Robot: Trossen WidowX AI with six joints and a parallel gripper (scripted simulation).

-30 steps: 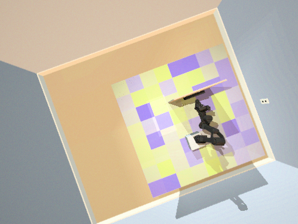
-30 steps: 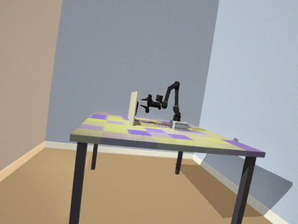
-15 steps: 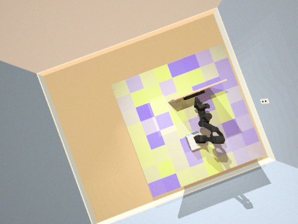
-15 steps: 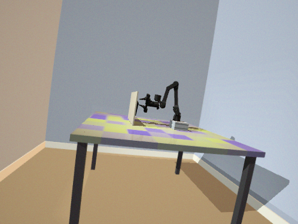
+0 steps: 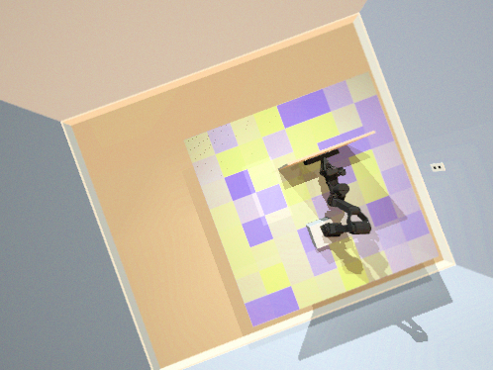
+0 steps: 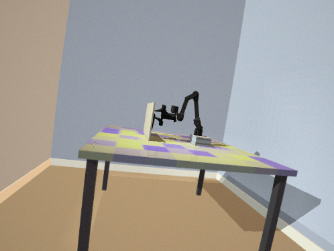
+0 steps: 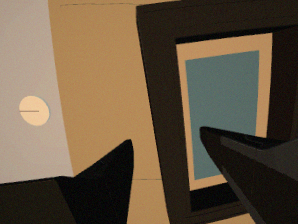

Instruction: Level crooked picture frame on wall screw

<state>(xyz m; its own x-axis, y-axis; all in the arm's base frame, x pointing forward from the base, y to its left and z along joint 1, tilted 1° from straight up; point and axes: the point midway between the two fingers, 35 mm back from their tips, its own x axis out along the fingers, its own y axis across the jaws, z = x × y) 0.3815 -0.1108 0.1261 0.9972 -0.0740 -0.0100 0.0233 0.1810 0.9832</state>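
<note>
Right now the picture frame is 10 mm ahead of my gripper tip, 10 mm to the right of it and 60 mm below it. From my gripper tip the other things lie so: wall panel (20 mm ahead, 20 mm to the right, 60 mm below).
</note>
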